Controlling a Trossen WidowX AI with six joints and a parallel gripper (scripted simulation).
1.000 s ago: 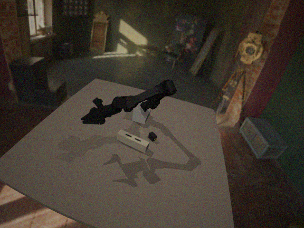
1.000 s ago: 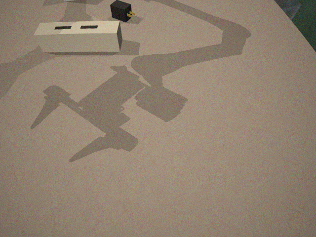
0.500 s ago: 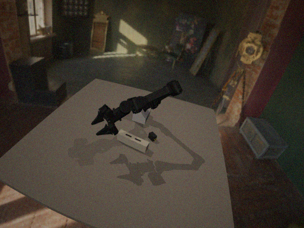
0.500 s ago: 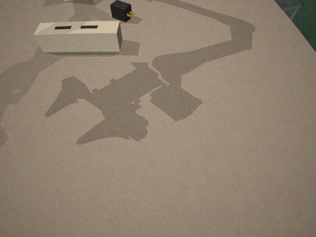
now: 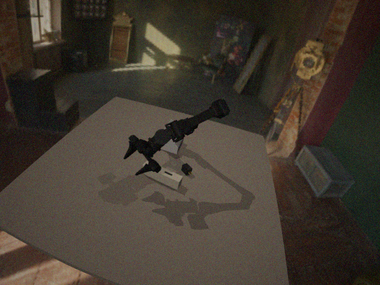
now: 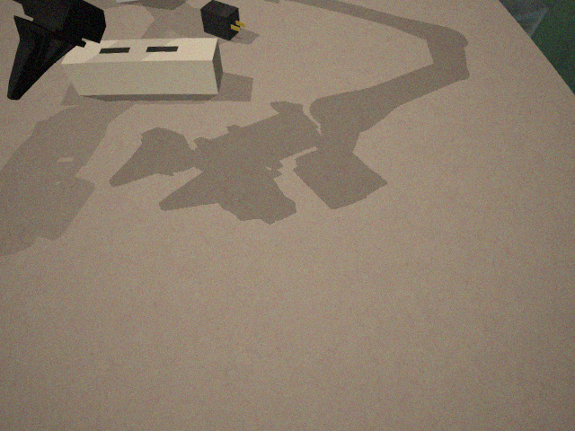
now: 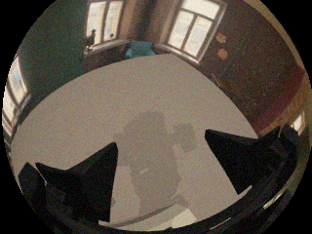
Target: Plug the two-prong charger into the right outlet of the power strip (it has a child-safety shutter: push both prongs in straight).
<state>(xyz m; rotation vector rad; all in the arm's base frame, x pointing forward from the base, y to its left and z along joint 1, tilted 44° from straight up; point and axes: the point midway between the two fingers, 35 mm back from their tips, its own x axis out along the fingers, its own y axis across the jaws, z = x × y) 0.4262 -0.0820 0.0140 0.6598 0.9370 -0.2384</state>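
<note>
My gripper tip is now 23 cm past the black two-prong charger, 22 cm to the right of it and 13 cm above it.
</note>
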